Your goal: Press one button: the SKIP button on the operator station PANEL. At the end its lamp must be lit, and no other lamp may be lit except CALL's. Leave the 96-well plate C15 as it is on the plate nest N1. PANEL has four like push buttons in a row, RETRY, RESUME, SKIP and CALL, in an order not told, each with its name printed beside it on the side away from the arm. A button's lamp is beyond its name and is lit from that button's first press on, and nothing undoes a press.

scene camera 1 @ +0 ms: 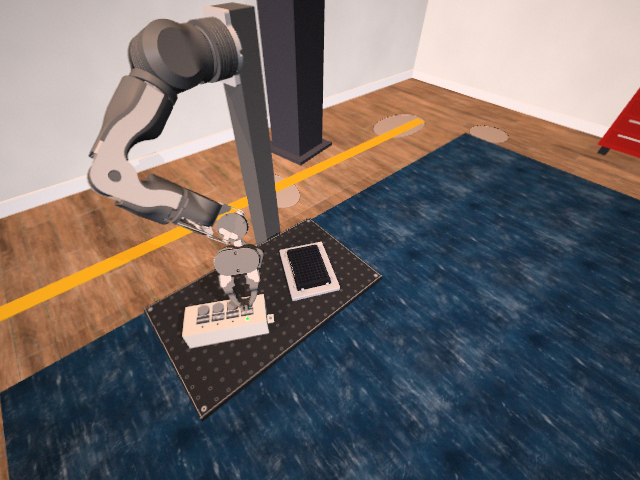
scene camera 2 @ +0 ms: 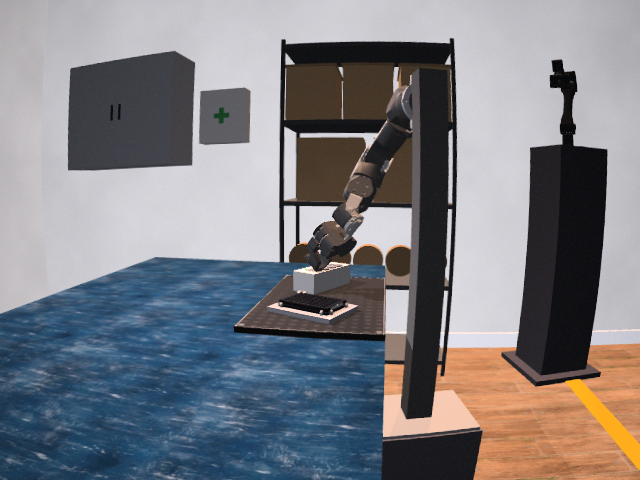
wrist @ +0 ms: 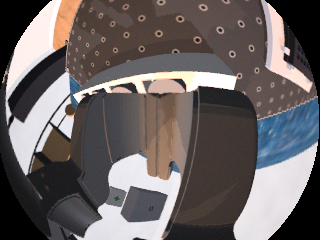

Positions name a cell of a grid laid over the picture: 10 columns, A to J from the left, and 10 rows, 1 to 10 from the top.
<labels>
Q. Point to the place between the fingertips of my gripper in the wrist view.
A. At F6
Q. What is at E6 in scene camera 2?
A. My gripper.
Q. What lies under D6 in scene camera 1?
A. My gripper.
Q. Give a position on a black 96-well plate C15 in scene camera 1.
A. E6
</labels>
